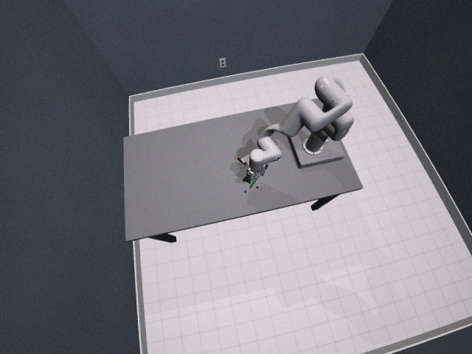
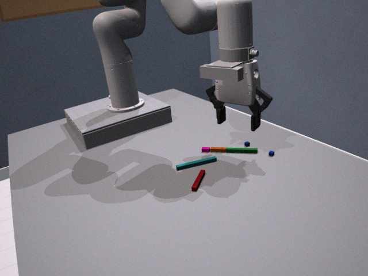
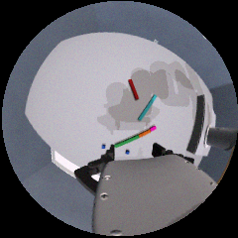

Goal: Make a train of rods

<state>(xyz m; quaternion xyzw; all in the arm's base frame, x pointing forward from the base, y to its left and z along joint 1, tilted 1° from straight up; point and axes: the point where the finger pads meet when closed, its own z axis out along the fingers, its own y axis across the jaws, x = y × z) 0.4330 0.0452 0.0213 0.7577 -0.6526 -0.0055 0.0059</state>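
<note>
The green rod lies 1 cm ahead of my hand and 8 cm below it. The rest, counted from my hand: turquoise rod: 4 cm behind, 11 cm to the right, 8 cm below; orange rod: 4 cm behind, 3 cm to the right, 8 cm below; magenta rod: 7 cm behind, 5 cm to the right, 8 cm below.
</note>
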